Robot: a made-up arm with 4 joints.
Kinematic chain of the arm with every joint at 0, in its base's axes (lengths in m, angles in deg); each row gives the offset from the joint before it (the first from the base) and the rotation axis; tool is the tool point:
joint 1: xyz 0 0 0.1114 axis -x
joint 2: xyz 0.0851 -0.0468 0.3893 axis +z
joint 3: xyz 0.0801 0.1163 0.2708 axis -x
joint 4: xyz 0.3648 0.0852 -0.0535 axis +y
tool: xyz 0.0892 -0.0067 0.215
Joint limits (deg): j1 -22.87..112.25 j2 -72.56..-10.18 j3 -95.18..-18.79 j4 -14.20..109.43
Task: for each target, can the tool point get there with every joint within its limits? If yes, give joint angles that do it. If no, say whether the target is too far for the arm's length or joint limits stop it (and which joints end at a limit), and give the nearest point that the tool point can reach.
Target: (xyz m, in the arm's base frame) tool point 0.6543 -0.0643 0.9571
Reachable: yes | joints 28.13 -50.66 -63.55 62.52
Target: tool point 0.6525 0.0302 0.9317
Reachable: yes | joints 15.64 -18.90 -57.40 14.11
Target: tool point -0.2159 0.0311 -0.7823
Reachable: no: joint limits stop it (at a limit: joint 1, joint 2, joint 4) | nearest point 0.7502 0.4684 -0.2534 | short by 1.185 m
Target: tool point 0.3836 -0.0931 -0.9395
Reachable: no: joint limits stop it (at a limit: joint 1, joint 2, joint 4) | nearest point 0.7511 0.4787 -0.2632 | short by 0.959 m
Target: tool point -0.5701 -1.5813 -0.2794
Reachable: no: too far | nearest point 0.2268 -0.8370 0.5458 | short by 1.367 m
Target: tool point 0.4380 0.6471 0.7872
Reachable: yes | joints 79.53 -57.19 -78.28 23.21
